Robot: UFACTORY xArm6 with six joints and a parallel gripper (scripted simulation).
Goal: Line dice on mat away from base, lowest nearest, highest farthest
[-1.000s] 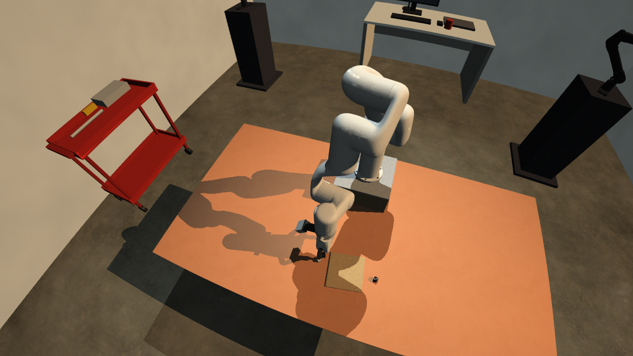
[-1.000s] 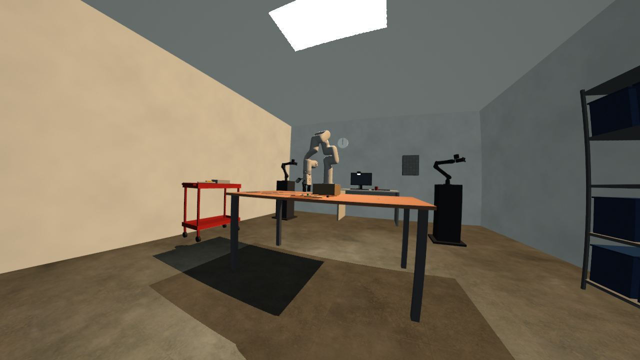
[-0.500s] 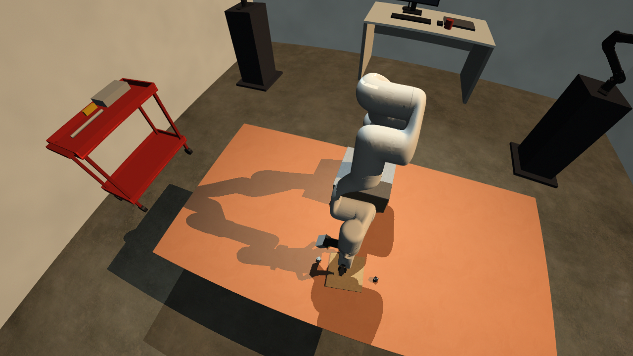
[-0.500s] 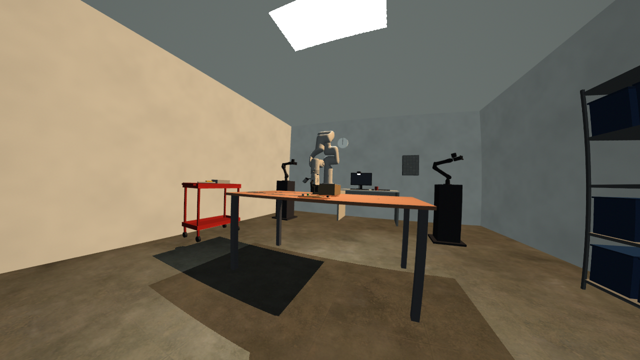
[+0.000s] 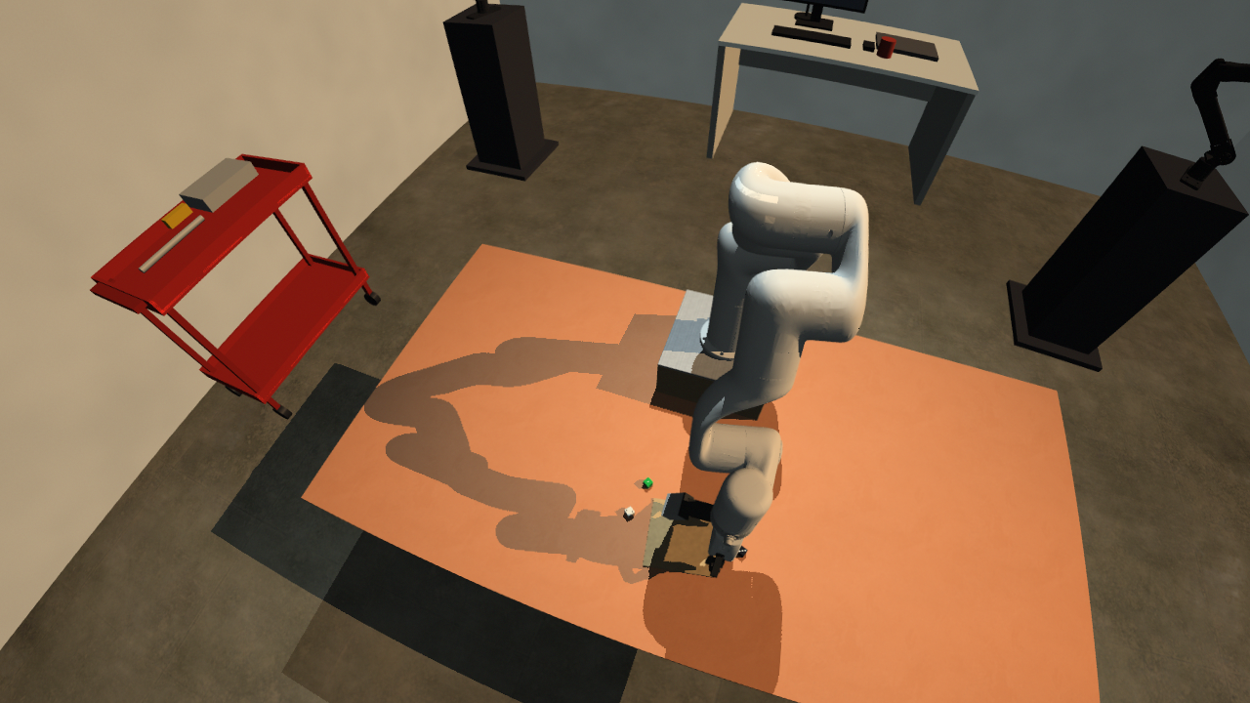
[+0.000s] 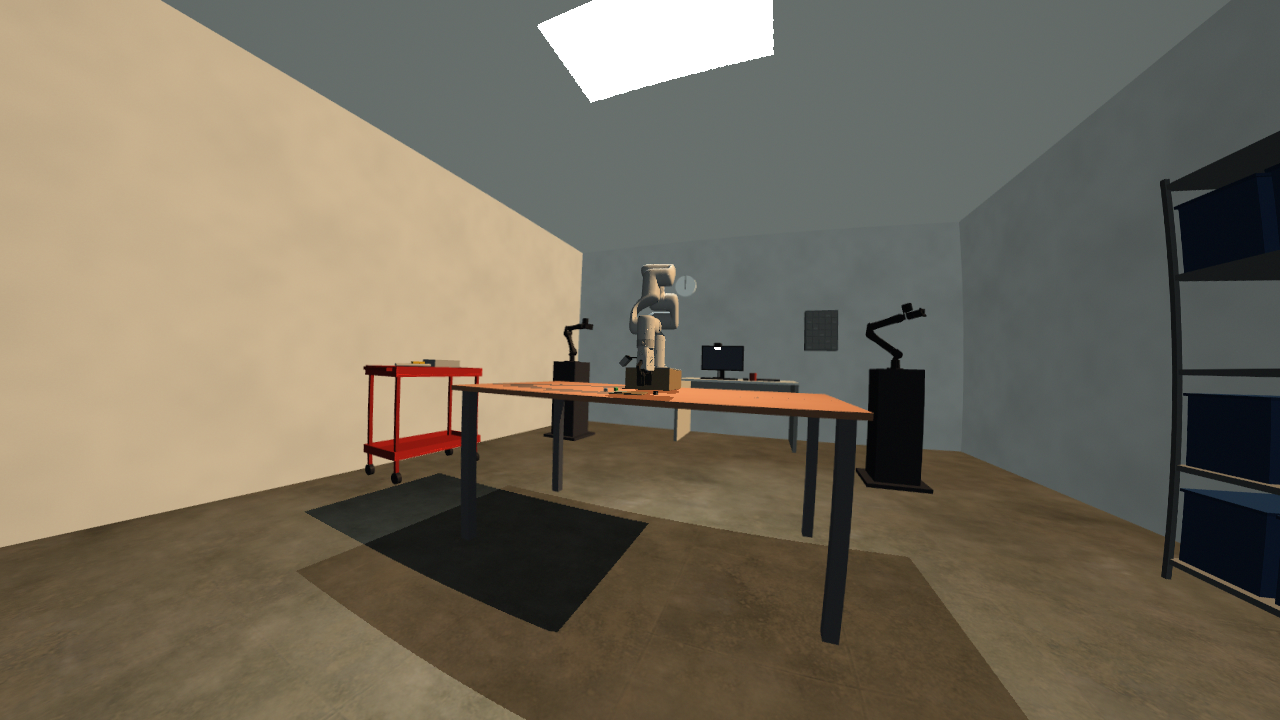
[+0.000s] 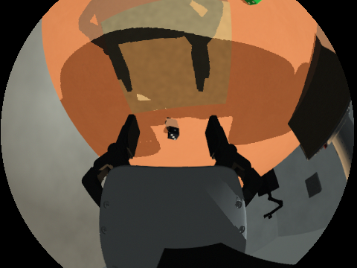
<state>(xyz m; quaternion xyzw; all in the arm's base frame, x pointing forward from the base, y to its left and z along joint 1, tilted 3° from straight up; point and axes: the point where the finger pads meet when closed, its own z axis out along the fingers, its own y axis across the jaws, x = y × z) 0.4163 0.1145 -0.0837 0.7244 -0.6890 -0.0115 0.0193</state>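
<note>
My gripper is now 5 cm to the right of the black die and 4 cm above it. The rest, counted from my hand: green die: 7 cm behind, 17 cm to the right, 4 cm below; then white die: 19 cm to the right, 4 cm below; then tan mat: 1 cm ahead, 7 cm to the right, 4 cm below.
</note>
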